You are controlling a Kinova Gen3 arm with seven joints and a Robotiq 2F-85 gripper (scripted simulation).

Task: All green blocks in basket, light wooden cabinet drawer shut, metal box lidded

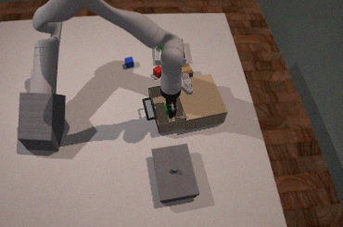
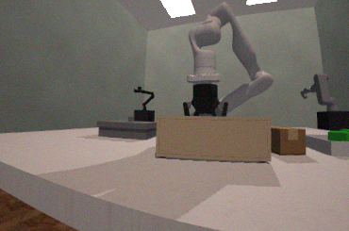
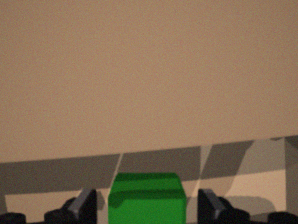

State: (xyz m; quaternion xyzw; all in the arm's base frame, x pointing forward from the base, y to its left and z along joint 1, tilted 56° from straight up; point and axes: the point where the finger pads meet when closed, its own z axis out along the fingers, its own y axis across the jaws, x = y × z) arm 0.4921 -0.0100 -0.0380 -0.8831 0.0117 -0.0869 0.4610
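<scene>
The basket is 3 cm ahead of my hand, 35 cm to the left of it and 2 cm below it. The rest, counted from my hand: cardboard box: 6 cm ahead, 19 cm to the left; then light wooden cabinet: 6 cm ahead, 1 cm to the left; then red block: 3 cm behind, 21 cm to the left, 1 cm below.
</scene>
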